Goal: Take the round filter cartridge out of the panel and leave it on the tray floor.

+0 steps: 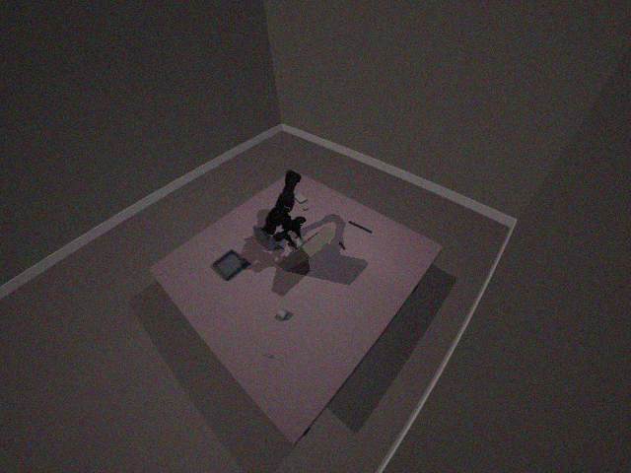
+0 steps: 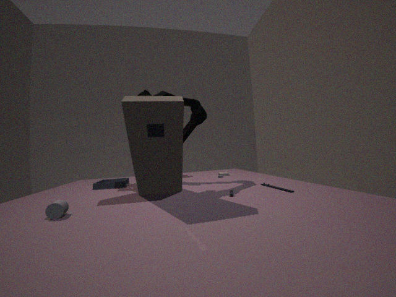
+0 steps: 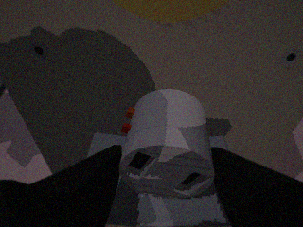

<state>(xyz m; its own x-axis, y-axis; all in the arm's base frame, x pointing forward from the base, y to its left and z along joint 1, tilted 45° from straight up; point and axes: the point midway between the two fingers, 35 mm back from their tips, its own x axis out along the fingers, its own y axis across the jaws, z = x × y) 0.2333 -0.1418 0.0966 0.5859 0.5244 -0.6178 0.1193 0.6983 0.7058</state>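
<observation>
Now: the dark square tray 350 mm behind my gripper tip, 240 mm to the right of it and 200 mm below it. From my gripper tip the other things lie so: round filter cartridge (right at my gripper tip); pale block (470 mm to the left, 360 mm behind, 200 mm below).
</observation>
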